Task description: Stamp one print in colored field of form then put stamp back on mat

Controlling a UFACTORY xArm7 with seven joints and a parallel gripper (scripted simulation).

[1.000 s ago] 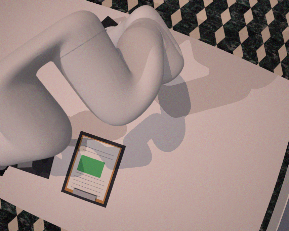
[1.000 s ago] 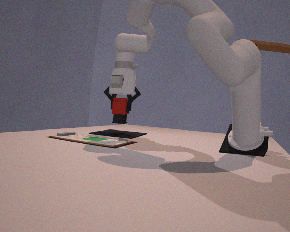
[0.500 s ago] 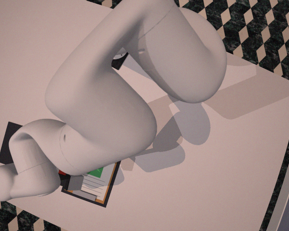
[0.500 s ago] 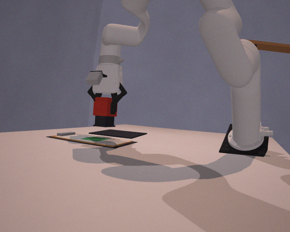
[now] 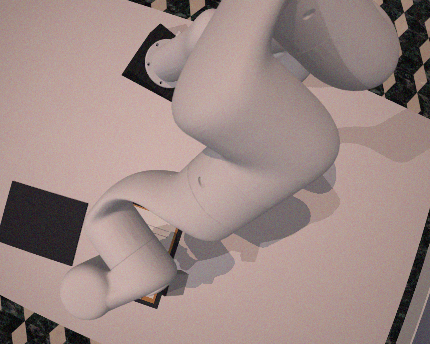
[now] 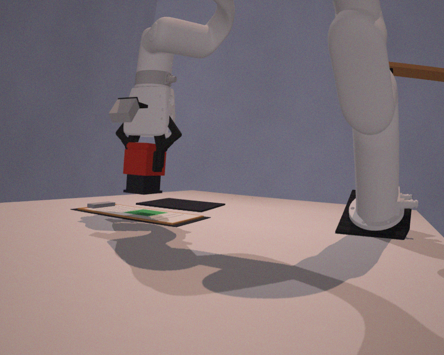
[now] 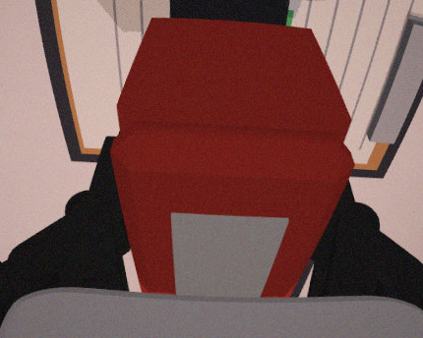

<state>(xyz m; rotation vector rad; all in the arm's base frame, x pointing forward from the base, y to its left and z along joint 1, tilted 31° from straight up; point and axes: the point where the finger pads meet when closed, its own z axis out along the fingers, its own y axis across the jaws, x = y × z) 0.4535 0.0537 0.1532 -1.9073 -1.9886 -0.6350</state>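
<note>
My gripper is now 10 cm above the clipboard, 3 cm short of it and 2 cm to the left of it. Round my hand: dark mat: 29 cm to the right, 11 cm below, 5 cm ahead; then black stamp foot: 5 cm below; then red stamp: 1 cm below.
</note>
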